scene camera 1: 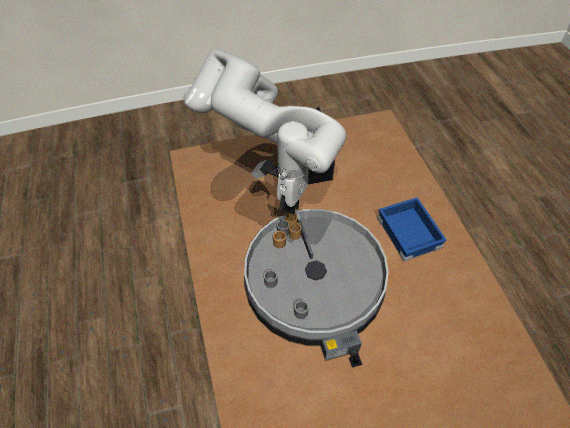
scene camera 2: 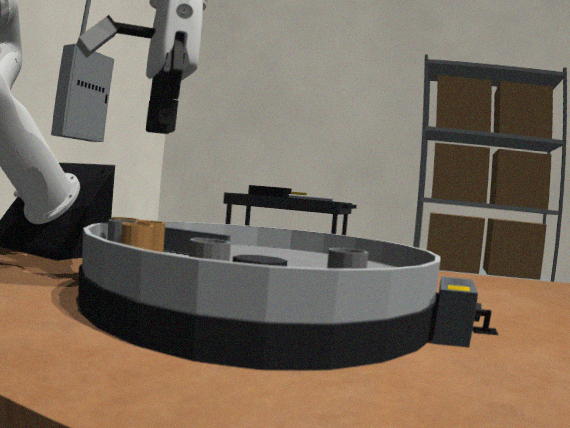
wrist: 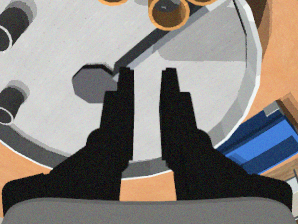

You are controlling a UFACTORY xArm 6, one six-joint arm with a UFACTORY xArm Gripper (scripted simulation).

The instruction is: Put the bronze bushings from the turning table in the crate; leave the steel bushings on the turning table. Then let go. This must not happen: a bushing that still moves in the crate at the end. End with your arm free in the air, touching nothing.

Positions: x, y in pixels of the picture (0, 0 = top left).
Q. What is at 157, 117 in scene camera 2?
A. My gripper.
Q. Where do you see a blue crate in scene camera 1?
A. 409, 221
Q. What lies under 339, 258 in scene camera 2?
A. A steel bushing.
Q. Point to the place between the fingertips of my gripper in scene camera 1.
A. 291, 209
